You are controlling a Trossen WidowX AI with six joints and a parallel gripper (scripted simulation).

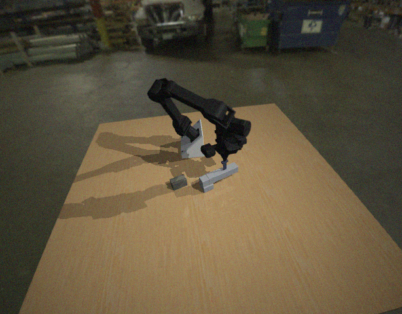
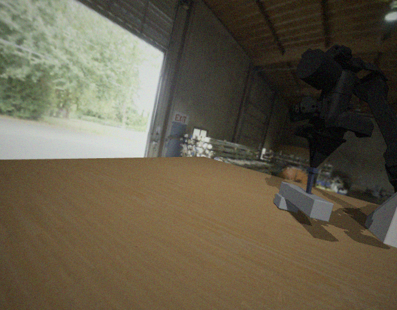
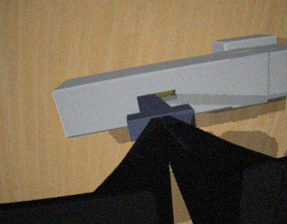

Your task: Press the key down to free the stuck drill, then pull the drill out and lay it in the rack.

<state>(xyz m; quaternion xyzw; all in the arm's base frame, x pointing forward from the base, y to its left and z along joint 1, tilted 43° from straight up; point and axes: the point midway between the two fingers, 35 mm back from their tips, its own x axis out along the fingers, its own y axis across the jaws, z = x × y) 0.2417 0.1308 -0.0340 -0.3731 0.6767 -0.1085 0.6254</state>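
The dark blue key lies 3 cm below my gripper tip. From my gripper tip the other things lie so: grey block: 1 cm ahead, 3 cm to the right, 8 cm below; then drill: 1 cm ahead, 5 cm to the right, 8 cm below; then dark grey rack: 21 cm to the right, 11 cm below.
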